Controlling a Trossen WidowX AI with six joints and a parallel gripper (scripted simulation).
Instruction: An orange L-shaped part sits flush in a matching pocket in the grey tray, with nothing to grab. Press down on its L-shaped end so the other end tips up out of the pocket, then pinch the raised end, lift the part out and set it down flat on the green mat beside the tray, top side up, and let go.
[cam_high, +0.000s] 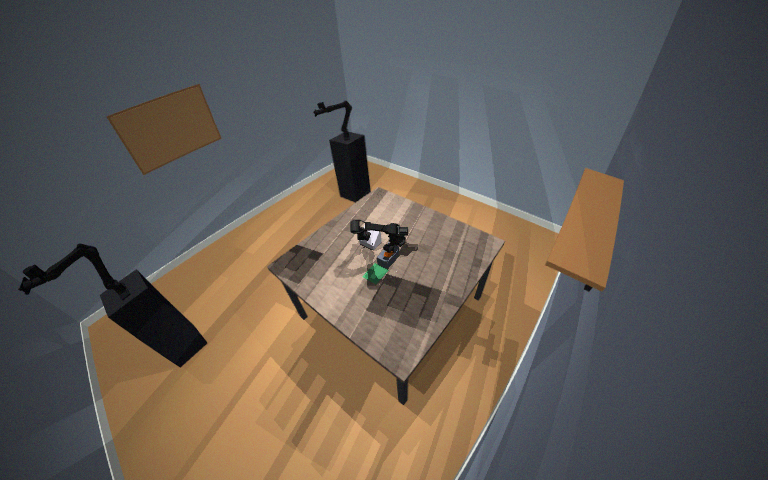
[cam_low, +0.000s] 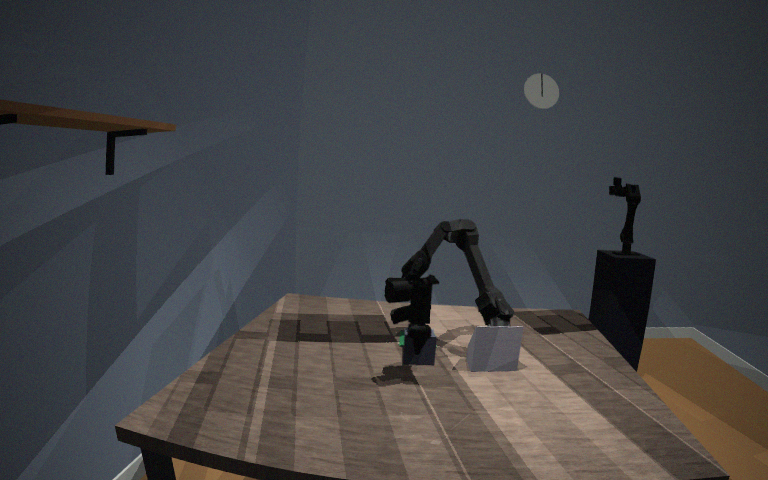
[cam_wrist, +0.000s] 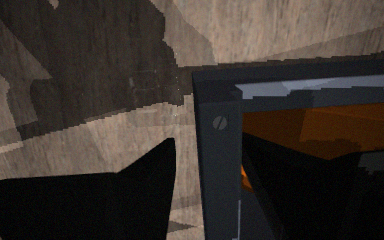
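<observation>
My gripper tip is now 10 mm past the orange L-shaped part, 60 mm to the left of it and 10 mm below it. The rest, counted from my gripper tip: green mat (10 mm behind, 230 mm to the right, 50 mm below).
</observation>
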